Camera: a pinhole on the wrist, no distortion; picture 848 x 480 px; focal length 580.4 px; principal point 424.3 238.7 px. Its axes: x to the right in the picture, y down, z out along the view. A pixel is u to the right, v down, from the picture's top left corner.
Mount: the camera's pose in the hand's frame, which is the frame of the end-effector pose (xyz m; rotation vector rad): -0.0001 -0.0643 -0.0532 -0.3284 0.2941 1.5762
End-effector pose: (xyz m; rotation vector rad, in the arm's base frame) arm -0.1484 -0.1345 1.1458 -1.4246 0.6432 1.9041
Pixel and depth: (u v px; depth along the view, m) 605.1 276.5 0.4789
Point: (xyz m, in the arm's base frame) -0.5417 -0.0748 1.2842
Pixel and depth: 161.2 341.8 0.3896
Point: -0.3102 0.1708 1.3245
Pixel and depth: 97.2 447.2 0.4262
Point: -0.2952 0.2249 1.4208
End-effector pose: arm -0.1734 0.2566 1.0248 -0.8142 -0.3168 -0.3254
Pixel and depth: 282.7 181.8 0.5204
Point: -0.2005 0.6204 1.3349
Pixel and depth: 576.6 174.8 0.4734
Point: -0.0971 0.6533 1.1035
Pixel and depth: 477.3 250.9 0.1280
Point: -0.1900 0.3001 1.0640
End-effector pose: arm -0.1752 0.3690 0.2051 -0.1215 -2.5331 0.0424
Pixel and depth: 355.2 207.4 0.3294
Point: -0.3327 0.3958 -0.0096
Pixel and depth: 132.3 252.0 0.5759
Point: -0.5017 0.2550 -0.2856
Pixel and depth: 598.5 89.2 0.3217
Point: -0.3406 0.5257 0.0664
